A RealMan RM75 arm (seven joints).
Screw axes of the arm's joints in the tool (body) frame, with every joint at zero. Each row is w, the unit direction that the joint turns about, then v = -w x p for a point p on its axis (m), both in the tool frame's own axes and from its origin. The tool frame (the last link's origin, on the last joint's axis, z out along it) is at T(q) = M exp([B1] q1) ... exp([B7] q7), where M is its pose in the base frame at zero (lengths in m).
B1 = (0, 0, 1, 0, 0, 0)
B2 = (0, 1, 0, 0.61, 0, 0)
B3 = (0, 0, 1, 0, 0, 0)
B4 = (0, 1, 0, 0.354, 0, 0)
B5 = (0, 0, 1, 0, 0, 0)
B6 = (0, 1, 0, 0.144, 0, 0)
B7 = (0, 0, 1, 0, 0, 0)
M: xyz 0 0 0.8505 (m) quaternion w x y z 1 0 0 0
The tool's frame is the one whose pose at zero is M.
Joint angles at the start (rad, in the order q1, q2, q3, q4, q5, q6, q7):
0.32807, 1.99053, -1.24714, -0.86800, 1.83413, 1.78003, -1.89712
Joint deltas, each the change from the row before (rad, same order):
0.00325, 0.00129, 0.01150, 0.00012, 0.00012, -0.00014, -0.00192
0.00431, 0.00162, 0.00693, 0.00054, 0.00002, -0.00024, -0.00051
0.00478, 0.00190, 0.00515, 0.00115, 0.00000, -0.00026, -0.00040
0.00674, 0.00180, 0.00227, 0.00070, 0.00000, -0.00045, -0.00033
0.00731, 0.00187, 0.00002, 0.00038, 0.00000, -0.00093, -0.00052
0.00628, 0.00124, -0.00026, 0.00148, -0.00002, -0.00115, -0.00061
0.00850, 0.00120, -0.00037, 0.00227, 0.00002, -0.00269, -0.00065
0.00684, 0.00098, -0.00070, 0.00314, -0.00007, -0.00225, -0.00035
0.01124, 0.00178, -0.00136, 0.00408, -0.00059, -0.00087, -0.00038
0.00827, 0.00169, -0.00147, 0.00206, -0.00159, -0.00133, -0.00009
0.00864, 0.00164, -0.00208, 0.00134, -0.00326, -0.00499, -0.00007
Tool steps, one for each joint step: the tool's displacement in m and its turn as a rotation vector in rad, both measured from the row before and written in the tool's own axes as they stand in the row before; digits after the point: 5 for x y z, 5 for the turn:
-0.00162, -0.00177, -0.00062, 0.00775, -0.00516, -0.00742
-0.00126, -0.00143, 0.00041, 0.00304, -0.00399, -0.00468
-0.00104, -0.00127, 0.00085, 0.00125, -0.00377, -0.00360
-0.00121, -0.00135, 0.00173, -0.00270, -0.00278, -0.00434
-0.00112, -0.00127, 0.00224, -0.00479, -0.00198, -0.00444
-0.00074, -0.00110, 0.00179, -0.00360, -0.00126, -0.00291
-0.00095, -0.00168, 0.00226, -0.00363, -0.00095, -0.00366
-0.00048, -0.00127, 0.00182, -0.00283, -0.00066, -0.00138
-0.00102, -0.00165, 0.00314, -0.00804, -0.00150, -0.00286
-0.00065, -0.00119, 0.00255, -0.00643, 0.00012, -0.00230
-0.00041, -0.00163, 0.00275, -0.00453, 0.00318, -0.00273

